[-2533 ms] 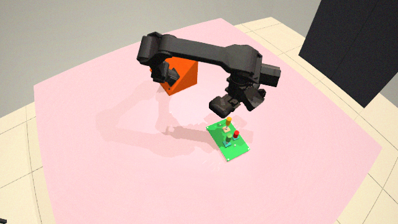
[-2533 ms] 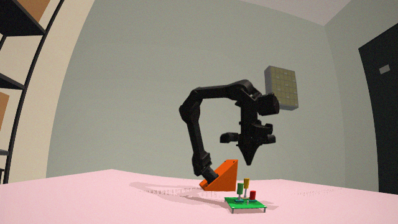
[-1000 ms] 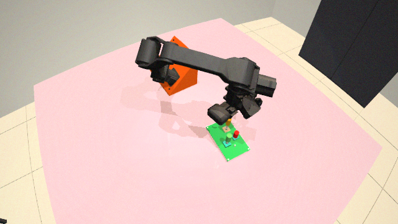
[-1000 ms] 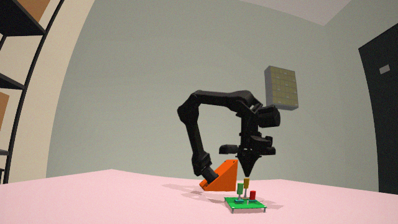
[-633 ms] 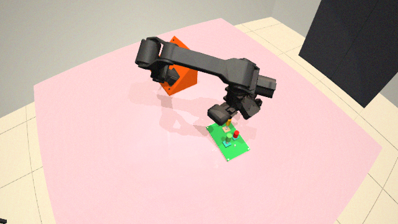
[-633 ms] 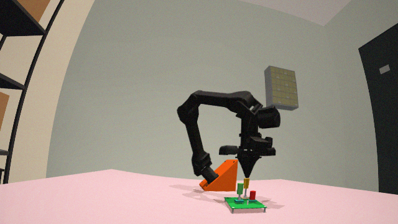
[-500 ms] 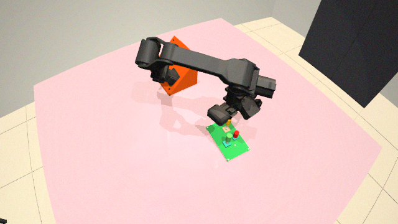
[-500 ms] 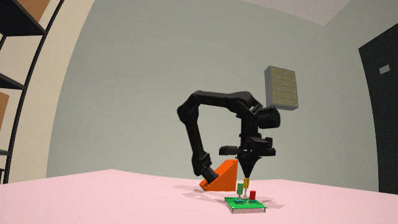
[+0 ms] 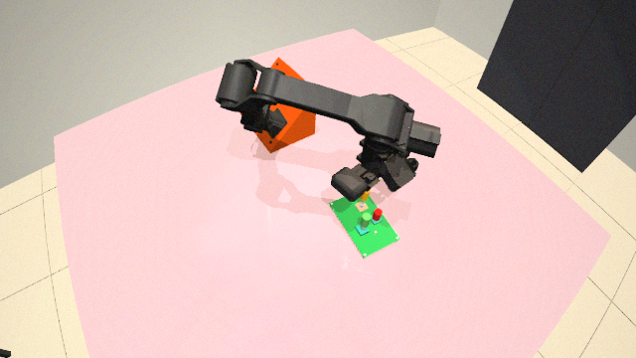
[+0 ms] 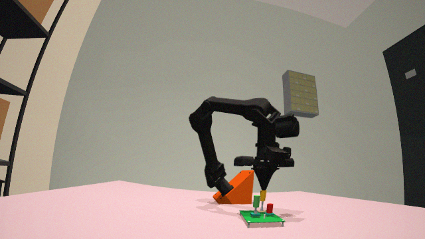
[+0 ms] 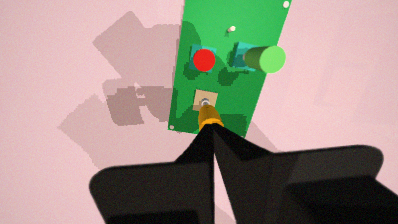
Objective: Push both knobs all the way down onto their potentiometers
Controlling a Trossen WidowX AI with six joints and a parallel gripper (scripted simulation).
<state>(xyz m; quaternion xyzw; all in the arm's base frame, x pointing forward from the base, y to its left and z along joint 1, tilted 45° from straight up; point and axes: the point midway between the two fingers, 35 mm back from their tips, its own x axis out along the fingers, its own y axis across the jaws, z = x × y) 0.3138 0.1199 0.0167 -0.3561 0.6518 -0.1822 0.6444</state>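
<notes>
Now: the yellow knob 20 mm below my gripper tip. From my gripper tip the other things lie so: green knob 50 mm ahead, 30 mm to the right, 30 mm below.
</notes>
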